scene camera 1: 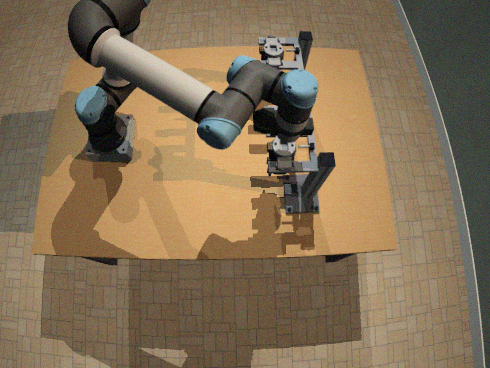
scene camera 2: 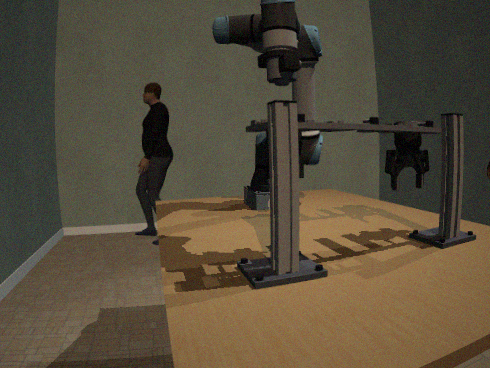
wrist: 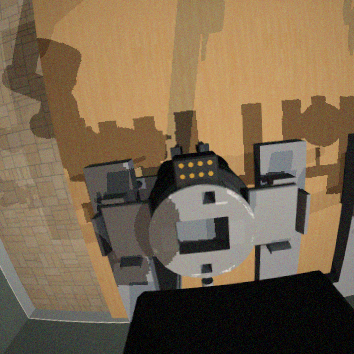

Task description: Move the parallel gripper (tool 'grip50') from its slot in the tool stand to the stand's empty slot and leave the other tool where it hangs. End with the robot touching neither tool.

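Seen in the pictures: hand, its tool point: (scene camera 2: pixel 281 80); arm's base, origin of its link: (scene camera 1: pixel 108 134) (scene camera 2: pixel 269 188).
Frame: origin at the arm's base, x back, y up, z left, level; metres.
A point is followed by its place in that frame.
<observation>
The parallel gripper (wrist: pixel 189 149) hangs in the slot at the near end of the tool stand (scene camera 1: pixel 319 177) {x -0.696, y 0.136, z -0.337 m} (scene camera 2: pixel 284 190) {x -0.715, y 0.097, z -0.336 m} (wrist: pixel 281 265) {x -0.641, y 0.216, z -0.211 m}. Its round top plate (scene camera 1: pixel 283 151) {x -0.583, y 0.234, z -0.280 m} (wrist: pixel 235 205) {x -0.574, y 0.234, z -0.240 m} is uncovered, and its two fingers stand apart in the wrist view, with nothing seen between them. In scene camera 2 the near post hides most of it. The arm's bare coupling end (scene camera 2: pixel 280 75) is above the stand, with a gap to the tool. The other tool, the adaptive gripper (scene camera 1: pixel 273 49) (scene camera 2: pixel 408 150), hangs in the far end slot. The arm hides the middle of the stand in scene camera 1.
The near post (scene camera 2: pixel 283 150) {x -0.715, y 0.165, z -0.336 m} and the far post (scene camera 2: pixel 451 175) {x -0.764, y 0.101, z 0.110 m} rise above the crossbar (scene camera 2: pixel 350 127) {x -0.695, y 0.208, z -0.167 m}. The arm's forearm (scene camera 1: pixel 155 75) {x -0.306, y 0.549, z -0.214 m} reaches over the table (scene camera 1: pixel 210 220) {x -0.346, y -0.066, z -0.367 m}. A person (scene camera 2: pixel 156 135) stands on the floor beyond the table's left edge in scene camera 2.
</observation>
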